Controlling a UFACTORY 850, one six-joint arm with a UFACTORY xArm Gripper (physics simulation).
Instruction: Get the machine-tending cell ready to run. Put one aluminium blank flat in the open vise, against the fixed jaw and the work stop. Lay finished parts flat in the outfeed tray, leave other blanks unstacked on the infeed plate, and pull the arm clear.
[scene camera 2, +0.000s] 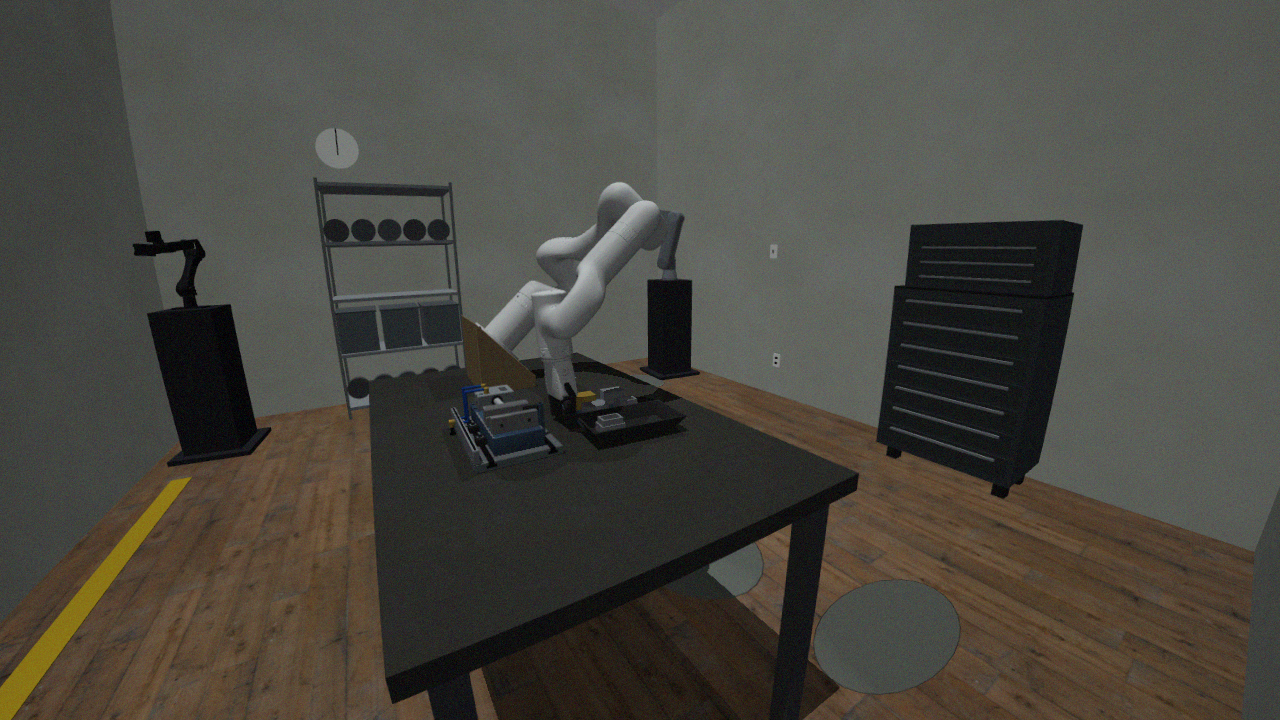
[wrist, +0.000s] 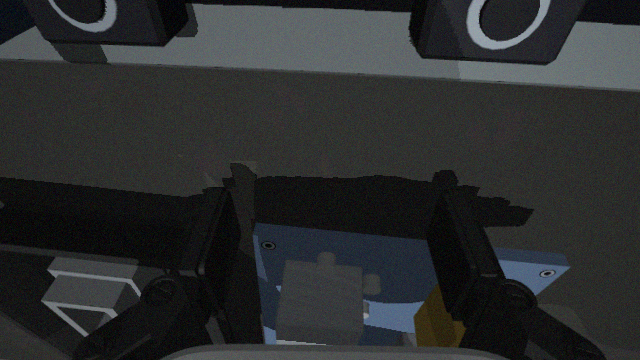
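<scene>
My gripper (scene camera 2: 565, 411) (wrist: 333, 211) is open and empty, low over the blue infeed plate (wrist: 300, 242). Its fingers stand on either side of a plain grey block (wrist: 320, 302), apart from it, in the wrist view. A yellow block (scene camera 2: 584, 398) (wrist: 432, 320) is by the right finger, which partly hides it. A hollowed grey part (scene camera 2: 610, 420) (wrist: 87, 287) lies in the dark outfeed tray (scene camera 2: 644, 433) (wrist: 20, 275), left of the left finger in the wrist view. The vise (scene camera 2: 514, 437) stands left of the tray in the scene view; whether its jaws hold a blank is too small to tell.
A tan upright panel (scene camera 2: 490, 358) stands behind the vise. A blue bracket (scene camera 2: 466, 402) rises at the vise's left side. The dark table (scene camera 2: 554, 528) carries the fixtures. Two dark blocks with pale rings (wrist: 85, 22) (wrist: 500, 30) are at the top of the wrist view.
</scene>
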